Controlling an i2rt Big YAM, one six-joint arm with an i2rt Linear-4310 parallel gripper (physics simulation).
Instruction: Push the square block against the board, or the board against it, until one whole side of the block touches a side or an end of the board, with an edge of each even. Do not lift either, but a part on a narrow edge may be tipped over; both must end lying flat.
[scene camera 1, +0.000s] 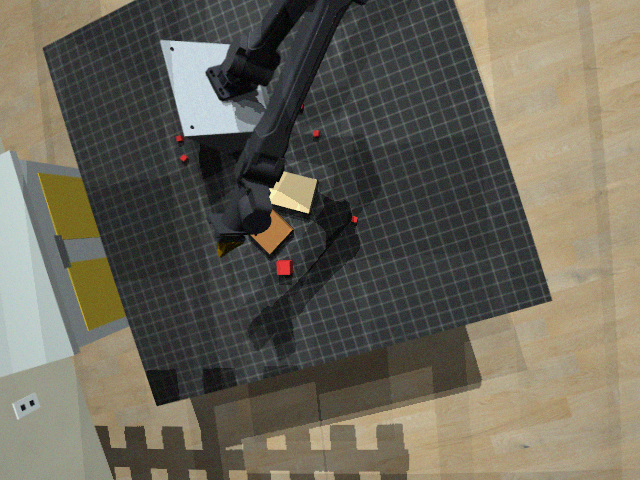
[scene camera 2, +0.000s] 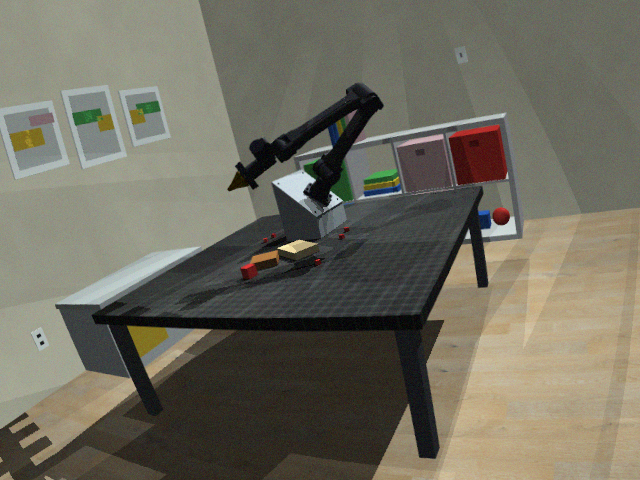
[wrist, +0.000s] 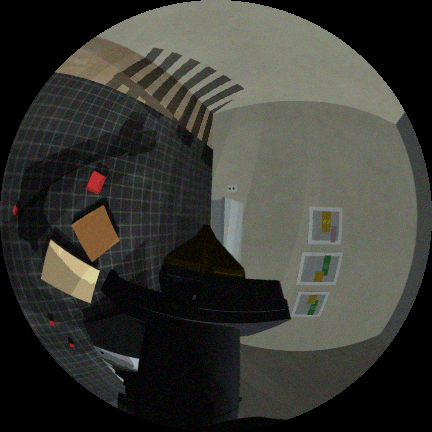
Note:
My gripper (scene camera 1: 219, 255) is shut, with nothing in its grasp. A pale tan board (scene camera 1: 293, 191) and a square block (scene camera 1: 279, 230) rest on the table.
The square block also shows in the wrist view (wrist: 94, 230). The pale tan board is seen too in the wrist view (wrist: 63, 269). My gripper shows as well in the wrist view (wrist: 205, 229).

